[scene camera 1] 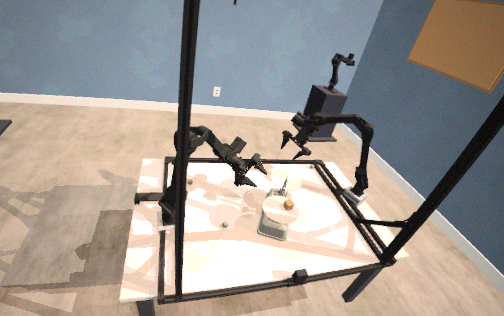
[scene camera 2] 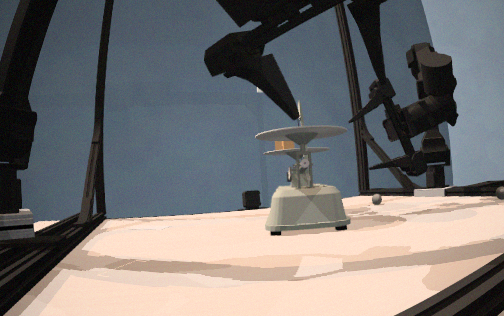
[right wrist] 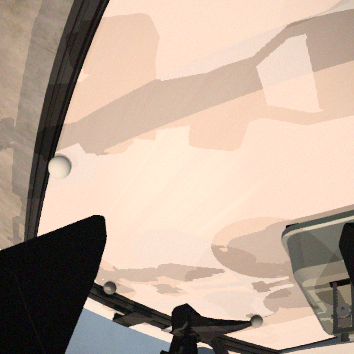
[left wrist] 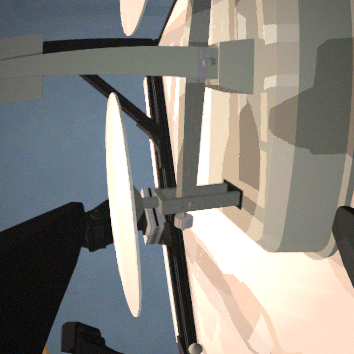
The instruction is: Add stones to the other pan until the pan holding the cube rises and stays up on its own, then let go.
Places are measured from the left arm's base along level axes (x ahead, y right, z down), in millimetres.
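Where they show: left gripper, fingertip midpoint: (scene camera 1: 261, 180) (scene camera 2: 359, 145) (left wrist: 215, 218); right gripper, fingertip midpoint: (scene camera 1: 286, 154) (scene camera 2: 338, 102) (right wrist: 230, 233); left arm's base, origin of the base link: (scene camera 1: 170, 219) (scene camera 2: 435, 187); right arm's base, origin of the base link: (scene camera 1: 356, 191) (left wrist: 142, 217).
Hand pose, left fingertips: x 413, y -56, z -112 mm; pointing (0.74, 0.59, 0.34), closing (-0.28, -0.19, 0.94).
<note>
Each offset is from my left fingertips to the centre of the thing. "spot": to the spot under its first point.
A grey-green balance {dx +56, dy +108, dz +17 mm} (scene camera 1: 273, 230) (scene camera 2: 307, 207) (left wrist: 280, 200) (right wrist: 312, 260) stands mid-table. The orange cube {dx +36, dy +187, dz -25 mm} (scene camera 1: 289, 204) (scene camera 2: 284, 145) sits on one pan {dx +3, dy +187, dz -9 mm} (scene camera 1: 275, 212) (scene camera 2: 320, 149), which shows lower in scene camera 2 than the other pan {dx +109, dy +29, dz -21 mm} (scene camera 1: 295, 182) (scene camera 2: 320, 131). No stone is visible on that other pan. Grey stones {dx -194, dy +120, dz +120 mm} (scene camera 1: 225, 224) {dx -295, dy -171, dz +120 mm} (scene camera 1: 190, 181) (scene camera 2: 376, 199) {dx +476, dy -215, dz +120 mm} (left wrist: 195, 348) {dx +21, dy -298, dz +120 mm} (right wrist: 60, 167) (right wrist: 109, 287) lie on the table. My left gripper (scene camera 1: 261, 180) (scene camera 2: 361, 144) (left wrist: 215, 218) is open and empty, left of the balance in scene camera 1. My right gripper (scene camera 1: 288, 153) (scene camera 2: 340, 99) (right wrist: 230, 233) is open and empty, high above the pans.
A black frame (scene camera 1: 240, 291) rims the table, with uprights (scene camera 1: 186, 75) at its corners. A small black box {spot: dx -8, dy +432, dz +84 mm} (scene camera 1: 300, 276) (scene camera 2: 251, 199) sits on the frame's rail. A pedestal (scene camera 1: 325, 107) with another arm stands on the floor behind the table.
</note>
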